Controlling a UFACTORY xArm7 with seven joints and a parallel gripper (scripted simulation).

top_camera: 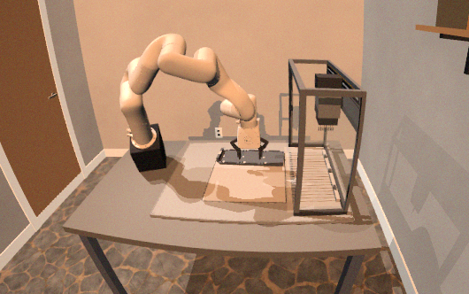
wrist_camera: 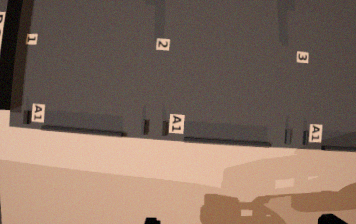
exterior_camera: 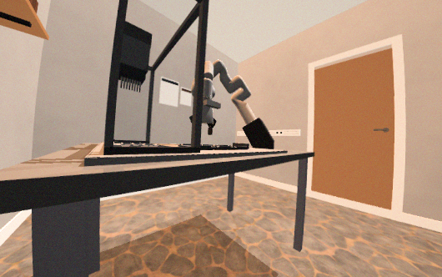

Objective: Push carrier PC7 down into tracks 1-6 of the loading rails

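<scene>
Right now my hand is 80 mm above the tan sheet, 30 mm to the left of it and 10 mm past it. The rest, counted from my hand: carrier PC7 (110 mm to the left, 60 mm below).
</scene>
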